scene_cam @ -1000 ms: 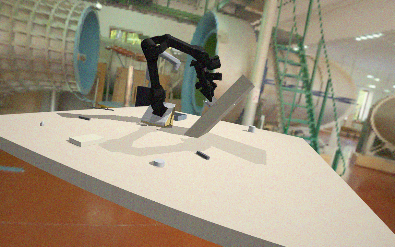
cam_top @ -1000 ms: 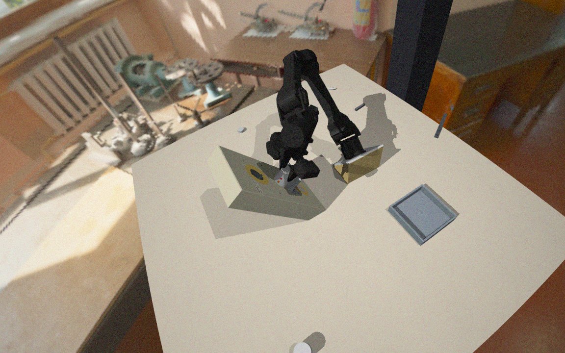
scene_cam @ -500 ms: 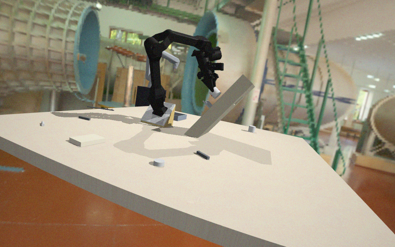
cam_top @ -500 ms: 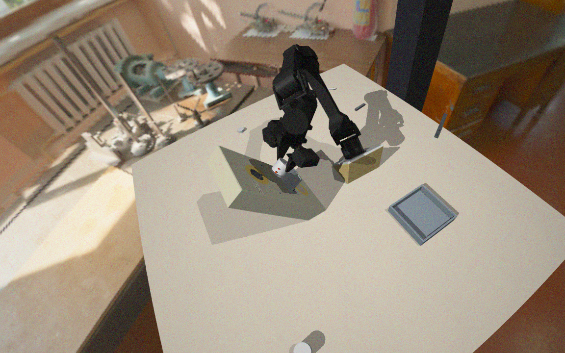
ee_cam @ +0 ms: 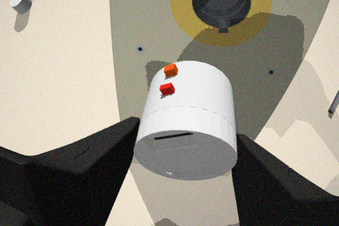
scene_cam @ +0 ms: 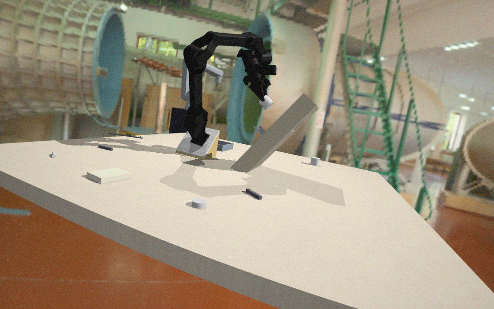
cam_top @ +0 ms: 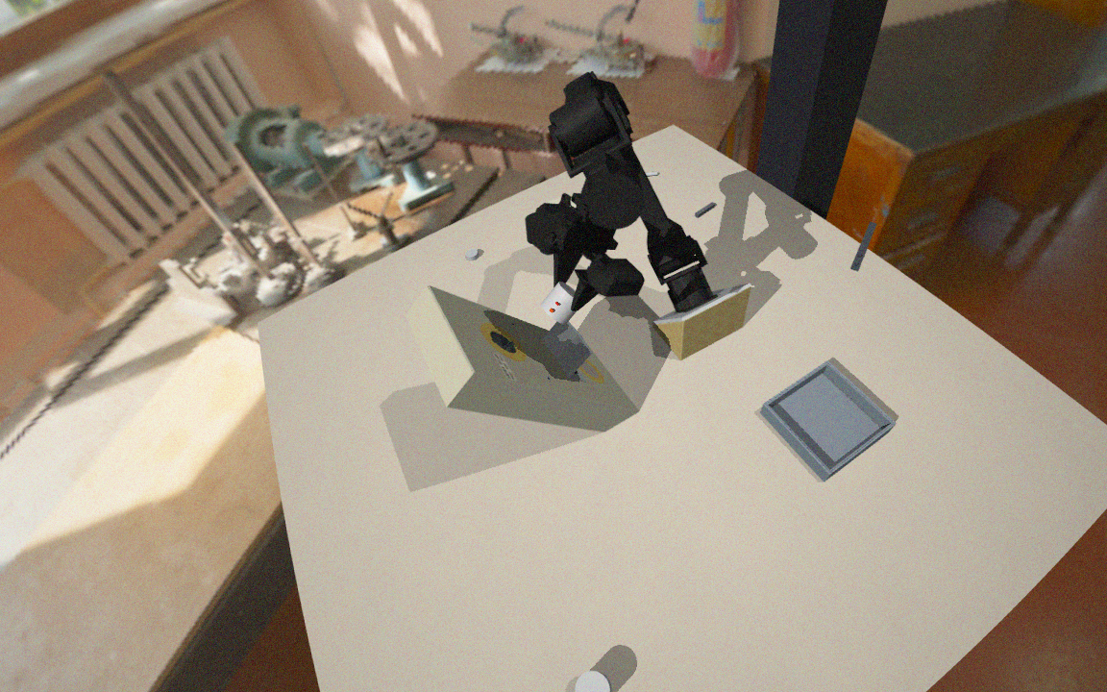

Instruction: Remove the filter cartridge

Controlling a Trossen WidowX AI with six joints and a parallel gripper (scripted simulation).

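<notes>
The grey tray lies 34 cm behind my gripper tip, 23 cm to the left of it and 26 cm below it. Round my gripper tip: round filter cartridge (right at my gripper tip); then grey service panel (7 cm ahead, 1 cm to the right, 12 cm below); then flat cream block (17 cm behind, 53 cm to the right, 26 cm below).
</notes>
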